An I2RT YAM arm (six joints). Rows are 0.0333 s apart.
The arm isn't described. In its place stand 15 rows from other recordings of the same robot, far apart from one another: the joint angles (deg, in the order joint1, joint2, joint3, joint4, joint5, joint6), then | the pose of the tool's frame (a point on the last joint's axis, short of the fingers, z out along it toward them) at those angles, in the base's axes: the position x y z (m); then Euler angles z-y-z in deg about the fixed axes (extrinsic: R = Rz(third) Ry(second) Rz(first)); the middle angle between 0 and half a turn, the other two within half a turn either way.
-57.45 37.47 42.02 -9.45 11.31 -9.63 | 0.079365, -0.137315, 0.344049, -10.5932, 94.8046, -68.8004
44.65 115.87 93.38 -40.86 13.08 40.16 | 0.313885, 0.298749, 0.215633, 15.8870, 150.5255, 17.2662
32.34 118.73 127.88 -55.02 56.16 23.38 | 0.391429, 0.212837, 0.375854, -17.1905, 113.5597, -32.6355
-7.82 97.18 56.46 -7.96 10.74 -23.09 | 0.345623, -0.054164, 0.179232, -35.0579, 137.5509, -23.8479
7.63 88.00 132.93 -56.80 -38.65 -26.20 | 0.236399, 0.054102, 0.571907, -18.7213, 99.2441, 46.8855
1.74 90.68 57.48 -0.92 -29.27 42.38 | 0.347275, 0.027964, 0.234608, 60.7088, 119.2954, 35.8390
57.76 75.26 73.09 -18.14 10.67 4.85 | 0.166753, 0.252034, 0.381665, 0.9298, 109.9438, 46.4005
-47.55 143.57 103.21 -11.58 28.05 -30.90 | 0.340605, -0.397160, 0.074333, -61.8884, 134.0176, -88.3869
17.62 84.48 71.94 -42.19 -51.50 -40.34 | 0.279697, 0.118065, 0.303141, 7.5554, 120.5471, 82.9503
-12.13 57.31 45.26 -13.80 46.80 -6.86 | 0.207746, -0.071194, 0.300325, -26.3123, 107.3660, -61.9289
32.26 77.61 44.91 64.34 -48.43 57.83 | 0.226831, 0.174671, 0.340695, 33.0811, 69.6302, 85.2044
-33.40 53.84 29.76 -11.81 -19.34 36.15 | 0.173086, -0.100007, 0.218391, 49.6263, 123.5834, -9.9763
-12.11 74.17 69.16 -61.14 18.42 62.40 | 0.233147, -0.061530, 0.307292, 26.8453, 150.1980, -51.5871
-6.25 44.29 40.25 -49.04 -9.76 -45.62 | 0.144964, -0.009805, 0.253230, -32.9060, 141.9900, 9.7291
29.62 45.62 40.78 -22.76 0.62 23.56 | 0.158118, 0.089454, 0.290525, 23.2359, 117.5982, 28.9204
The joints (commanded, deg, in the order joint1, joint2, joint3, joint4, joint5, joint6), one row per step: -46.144 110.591 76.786 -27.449 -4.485 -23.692; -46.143 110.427 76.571 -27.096 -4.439 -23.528; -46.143 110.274 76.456 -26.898 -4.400 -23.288; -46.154 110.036 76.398 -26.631 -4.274 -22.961; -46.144 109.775 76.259 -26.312 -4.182 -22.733; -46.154 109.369 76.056 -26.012 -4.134 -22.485; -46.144 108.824 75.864 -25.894 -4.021 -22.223; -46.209 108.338 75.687 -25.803 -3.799 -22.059; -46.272 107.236 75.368 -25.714 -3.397 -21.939; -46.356 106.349 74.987 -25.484 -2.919 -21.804; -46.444 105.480 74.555 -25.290 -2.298 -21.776; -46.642 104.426 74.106 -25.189 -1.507 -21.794; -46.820 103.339 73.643 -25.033 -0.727 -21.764; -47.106 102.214 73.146 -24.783 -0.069 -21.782
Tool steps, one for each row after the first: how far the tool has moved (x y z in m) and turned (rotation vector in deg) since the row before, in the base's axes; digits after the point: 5 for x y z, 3 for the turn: -0.00021 0.00019 0.00033 -0.182 -0.228 -0.164; -0.00016 0.00013 0.00062 -0.100 -0.210 -0.228; -0.00012 -0.00010 0.00154 -0.269 -0.329 -0.357; -0.00014 0.00017 0.00133 -0.282 -0.318 -0.233; -0.00051 0.00039 0.00195 -0.292 -0.396 -0.248; -0.00075 0.00078 0.00275 -0.300 -0.340 -0.272; -0.00113 0.00033 0.00239 -0.353 -0.194 -0.320; -0.00210 0.00120 0.00569 -0.816 -0.397 -0.378; -0.00204 0.00087 0.00405 -0.754 -0.265 -0.456; -0.00227 0.00095 0.00358 -0.803 -0.070 -0.454; -0.00326 0.00076 0.00455 -0.970 -0.003 -0.627; -0.00319 0.00093 0.00468 -0.994 -0.081 -0.649; -0.00371 0.00056 0.00479 -1.014 -0.201 -0.655
